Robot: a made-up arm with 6 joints. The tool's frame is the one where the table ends. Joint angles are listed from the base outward.
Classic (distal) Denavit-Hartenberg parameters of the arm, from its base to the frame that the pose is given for. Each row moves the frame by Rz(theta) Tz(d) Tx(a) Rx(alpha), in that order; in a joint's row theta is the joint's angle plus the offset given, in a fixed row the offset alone. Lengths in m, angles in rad.
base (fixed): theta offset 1.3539  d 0  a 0.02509  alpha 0
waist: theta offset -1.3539  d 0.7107  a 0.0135  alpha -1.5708
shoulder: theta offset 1.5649  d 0  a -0.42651  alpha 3.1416
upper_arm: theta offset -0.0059  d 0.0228  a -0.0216  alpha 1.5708
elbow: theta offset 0  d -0.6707  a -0.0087  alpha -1.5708
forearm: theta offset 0  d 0.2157  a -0.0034  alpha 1.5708
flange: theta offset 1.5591  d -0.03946  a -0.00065  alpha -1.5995
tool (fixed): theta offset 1.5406  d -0.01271  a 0  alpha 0
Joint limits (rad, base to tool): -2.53..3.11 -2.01..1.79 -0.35..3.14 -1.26..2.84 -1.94..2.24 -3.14..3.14
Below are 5 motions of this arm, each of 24 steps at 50 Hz.
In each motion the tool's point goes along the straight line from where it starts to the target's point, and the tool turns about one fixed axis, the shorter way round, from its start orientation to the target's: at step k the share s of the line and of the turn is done. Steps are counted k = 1, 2, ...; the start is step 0. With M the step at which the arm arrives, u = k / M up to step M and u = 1 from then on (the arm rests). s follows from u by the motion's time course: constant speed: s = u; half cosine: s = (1 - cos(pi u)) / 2; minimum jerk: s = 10 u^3 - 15 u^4 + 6 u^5.
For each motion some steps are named. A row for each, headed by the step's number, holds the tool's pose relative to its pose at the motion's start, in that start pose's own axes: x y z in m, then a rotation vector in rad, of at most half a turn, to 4 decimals.
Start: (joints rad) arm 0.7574 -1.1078 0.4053 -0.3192 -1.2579 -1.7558
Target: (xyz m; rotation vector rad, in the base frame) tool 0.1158 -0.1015 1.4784 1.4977 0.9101 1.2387
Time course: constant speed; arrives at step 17
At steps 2, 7, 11, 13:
2: 0.0262 -0.0173 0.0096 -0.0133 0.0284 0.0007
7: 0.0918 -0.0605 0.0336 -0.0466 0.0994 0.0025
11: 0.1443 -0.0951 0.0529 -0.0732 0.1562 0.0040
13: 0.1705 -0.1124 0.0625 -0.0866 0.1846 0.0047

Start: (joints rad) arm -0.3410 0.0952 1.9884 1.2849 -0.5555 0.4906
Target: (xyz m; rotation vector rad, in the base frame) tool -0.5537 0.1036 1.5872 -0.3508 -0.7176 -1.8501
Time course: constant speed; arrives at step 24
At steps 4, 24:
4: -0.0142 -0.0295 -0.0157 0.0510 0.0702 -0.0011
24: -0.0850 -0.1768 -0.0942 0.3059 0.4213 -0.0067

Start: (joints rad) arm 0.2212 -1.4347 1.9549 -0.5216 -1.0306 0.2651
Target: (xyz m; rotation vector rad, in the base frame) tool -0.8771 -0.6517 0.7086 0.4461 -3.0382 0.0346
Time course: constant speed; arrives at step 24
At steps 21, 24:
21: -0.1464 -0.1937 -0.0503 -0.1043 -0.5965 -0.3942
24: -0.1673 -0.2214 -0.0575 -0.1192 -0.6817 -0.4506

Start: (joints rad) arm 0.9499 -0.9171 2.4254 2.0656 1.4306 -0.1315
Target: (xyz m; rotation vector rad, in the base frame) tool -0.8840 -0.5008 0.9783 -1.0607 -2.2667 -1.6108
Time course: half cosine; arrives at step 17
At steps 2, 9, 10, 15, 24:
2: 0.0132 0.0058 0.0043 0.0186 -0.0058 0.0051
9: 0.2137 0.0932 0.0703 0.3017 -0.0932 0.0824
10: 0.2491 0.1087 0.0820 0.3518 -0.1087 0.0961
15: 0.3780 0.1649 0.1244 0.5337 -0.1649 0.1458
24: 0.3912 0.1707 0.1287 0.5523 -0.1707 0.1509

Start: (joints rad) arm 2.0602 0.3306 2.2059 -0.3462 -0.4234 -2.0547
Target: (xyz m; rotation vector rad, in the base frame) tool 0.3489 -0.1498 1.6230 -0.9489 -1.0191 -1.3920
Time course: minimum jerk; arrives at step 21
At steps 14, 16, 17, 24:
14: -0.1649 0.1315 -0.1769 0.1735 0.2273 0.1399
16: -0.1896 0.1512 -0.2034 0.1995 0.2614 0.1609
17: -0.1980 0.1579 -0.2125 0.2084 0.2730 0.1680
24: -0.2087 0.1664 -0.2239 0.2195 0.2876 0.1770

